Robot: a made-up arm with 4 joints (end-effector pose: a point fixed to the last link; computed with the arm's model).
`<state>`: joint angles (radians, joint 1 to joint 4).
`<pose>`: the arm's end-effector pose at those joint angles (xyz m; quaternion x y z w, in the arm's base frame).
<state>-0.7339 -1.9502 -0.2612 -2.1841</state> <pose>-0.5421 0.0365 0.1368 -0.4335 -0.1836 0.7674 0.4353</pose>
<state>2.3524 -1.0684 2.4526 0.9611</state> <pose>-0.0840 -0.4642 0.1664 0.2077 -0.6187 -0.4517 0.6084</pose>
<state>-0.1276 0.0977 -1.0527 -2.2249</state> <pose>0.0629 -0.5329 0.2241 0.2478 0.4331 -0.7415 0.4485</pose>
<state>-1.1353 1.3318 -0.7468 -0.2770</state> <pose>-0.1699 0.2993 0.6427 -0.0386 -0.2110 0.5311 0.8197</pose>
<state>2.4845 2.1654 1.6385 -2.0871</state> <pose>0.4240 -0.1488 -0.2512 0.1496 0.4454 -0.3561 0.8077</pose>
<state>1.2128 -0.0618 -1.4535 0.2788</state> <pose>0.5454 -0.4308 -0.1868 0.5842 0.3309 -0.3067 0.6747</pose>
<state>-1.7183 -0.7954 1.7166 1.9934</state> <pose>0.0350 -0.0424 0.1919 -0.3658 0.0777 0.1402 0.9168</pose>
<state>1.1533 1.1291 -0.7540 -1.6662</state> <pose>0.3872 -0.1509 -0.3134 -0.0813 0.7927 -0.2414 0.5538</pose>
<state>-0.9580 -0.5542 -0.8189 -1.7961</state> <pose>-0.1887 -0.5889 0.1152 0.6775 0.0426 -0.6020 0.4205</pose>
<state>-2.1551 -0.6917 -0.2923 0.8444</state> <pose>-0.6423 -0.2482 0.1106 -0.0169 -0.9168 0.1280 0.3780</pose>
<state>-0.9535 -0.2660 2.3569 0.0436</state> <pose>0.2432 -0.2200 0.5494 -0.7917 -0.0478 -0.4567 0.4030</pose>
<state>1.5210 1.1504 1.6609 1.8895</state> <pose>-0.0558 -0.0562 0.1588 0.0344 -0.2168 -0.9626 0.1590</pose>
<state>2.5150 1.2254 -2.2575 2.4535</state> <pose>-0.1293 -0.3425 -0.2780 0.6201 -0.2685 -0.5757 0.4605</pose>
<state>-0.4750 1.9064 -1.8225 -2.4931</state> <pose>0.2658 -0.0880 0.2077 -0.4102 0.4831 -0.2816 0.7205</pose>
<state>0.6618 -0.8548 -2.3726 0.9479</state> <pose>0.0961 -0.6391 0.4080 0.5497 -0.5657 -0.1704 0.5905</pose>
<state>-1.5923 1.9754 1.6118 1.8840</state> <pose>0.0461 -0.1364 0.0327 0.9675 -0.1508 0.0616 0.1937</pose>
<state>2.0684 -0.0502 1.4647 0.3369</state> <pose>-0.1214 0.0044 -0.3771 -0.2441 0.6983 0.6182 0.2657</pose>
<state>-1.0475 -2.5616 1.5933 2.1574</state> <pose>0.0613 -0.1746 0.2359 0.5094 0.0938 0.1322 0.8451</pose>
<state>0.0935 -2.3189 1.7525 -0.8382</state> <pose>-0.1000 -0.5194 0.5405 0.5965 -0.5175 0.6128 0.0292</pose>
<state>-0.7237 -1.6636 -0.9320 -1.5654</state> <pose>-0.4168 -0.2794 -0.1018 -0.7357 0.0068 0.6759 0.0443</pose>
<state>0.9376 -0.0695 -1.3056 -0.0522</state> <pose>0.5623 -0.4381 -0.0909 0.5200 0.3536 -0.3175 0.7097</pose>
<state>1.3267 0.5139 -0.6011 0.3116</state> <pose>0.6086 0.0272 -0.2273 0.4680 0.5623 0.1205 0.6710</pose>
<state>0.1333 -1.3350 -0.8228 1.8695</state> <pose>0.0592 -0.1423 0.7169 0.0036 -0.3399 0.2423 0.9087</pose>
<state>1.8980 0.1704 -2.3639 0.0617</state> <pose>-0.0434 -0.3155 -0.4596 0.5739 0.3354 -0.7255 0.1785</pose>
